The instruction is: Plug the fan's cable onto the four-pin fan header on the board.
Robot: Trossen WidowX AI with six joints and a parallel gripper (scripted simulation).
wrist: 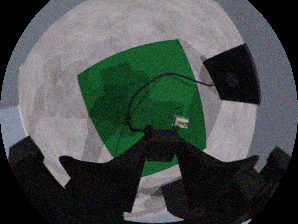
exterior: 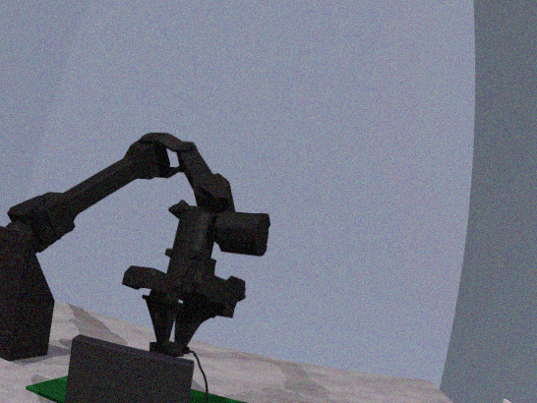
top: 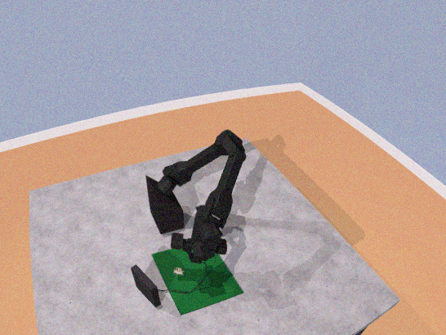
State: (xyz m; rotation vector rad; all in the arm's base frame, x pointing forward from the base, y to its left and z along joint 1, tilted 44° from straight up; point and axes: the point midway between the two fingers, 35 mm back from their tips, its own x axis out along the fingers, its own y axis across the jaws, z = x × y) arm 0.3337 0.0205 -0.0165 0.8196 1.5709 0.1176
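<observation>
The green board lies 100 mm below my gripper tip. From my gripper tip the other things lie so: black plug: 10 mm behind; then white four-pin header: 80 mm below, 60 mm to the right, 30 mm behind; then black fan: 190 mm to the right, 20 mm below, 20 mm ahead.
</observation>
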